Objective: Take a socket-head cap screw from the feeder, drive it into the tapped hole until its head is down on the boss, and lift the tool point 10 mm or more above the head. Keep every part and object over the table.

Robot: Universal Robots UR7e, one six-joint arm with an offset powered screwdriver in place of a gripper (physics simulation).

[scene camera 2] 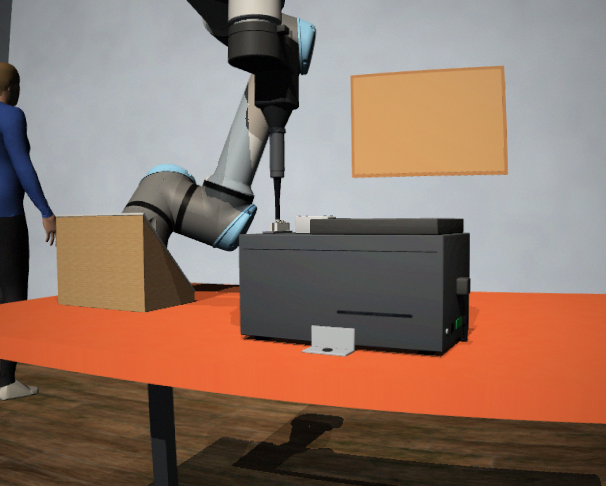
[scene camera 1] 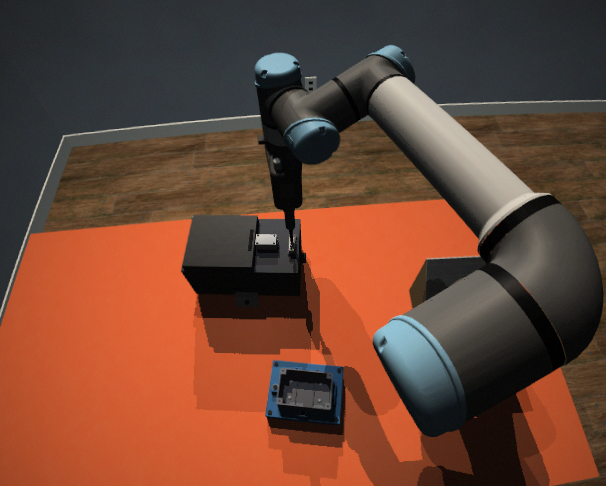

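Observation:
The dark screw feeder (scene camera 1: 220, 243) (scene camera 2: 344, 283) stands on the orange table (scene camera 1: 101, 354) (scene camera 2: 531, 354). My screwdriver (scene camera 1: 291, 243) (scene camera 2: 277, 219) points down over the feeder's end nearer the arm. Its thin bit tip meets the top of the small metal pick-up block (scene camera 2: 279, 226), at or just inside it. No screw can be made out at the tip; the block and the small scale hide it. A grey open housing (scene camera 1: 303, 397) with corner bosses sits in a blue fixture (scene camera 1: 298, 365), apart from the feeder. I cannot tell which boss has the tapped hole. The housing does not show in scene camera 2.
A small light block (scene camera 1: 265, 240) (scene camera 2: 308, 223) stands on the feeder top beside the pick-up block. A wedge-shaped box (scene camera 1: 455, 268) (scene camera 2: 101, 263) stands on the table near the arm's lower links. A light bracket (scene camera 2: 332, 339) is at the feeder's foot. A person (scene camera 2: 12, 167) stands beyond the table.

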